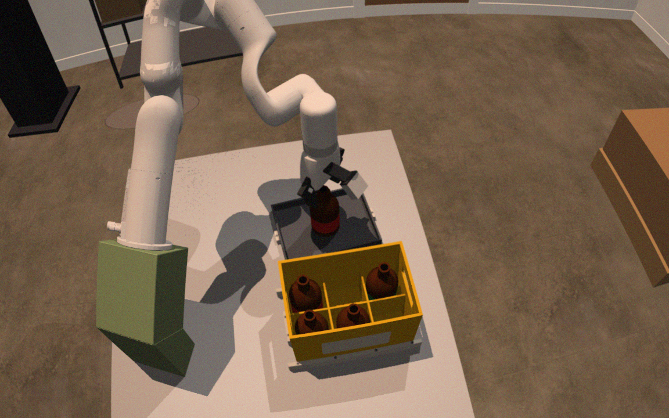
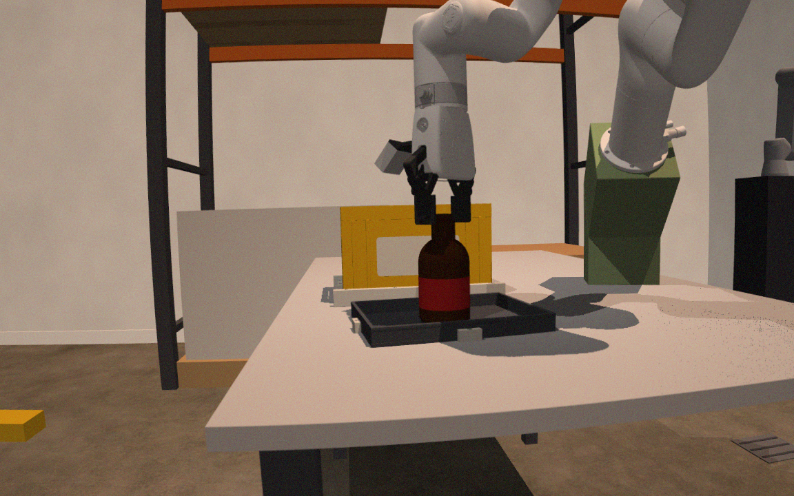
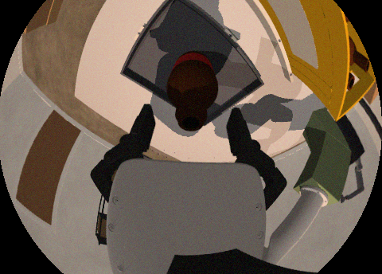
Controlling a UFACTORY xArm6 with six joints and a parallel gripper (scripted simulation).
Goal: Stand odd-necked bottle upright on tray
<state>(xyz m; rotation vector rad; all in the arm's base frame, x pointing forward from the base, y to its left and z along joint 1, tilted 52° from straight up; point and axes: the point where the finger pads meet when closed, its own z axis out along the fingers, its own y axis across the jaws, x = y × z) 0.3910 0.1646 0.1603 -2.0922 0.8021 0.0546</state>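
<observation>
Now: the glass bottle 70 mm below my hand. The rest, counted from my hand: yellow crate: 50 mm ahead, 280 mm to the right, 70 mm below; then dark tray: 140 mm below.
</observation>
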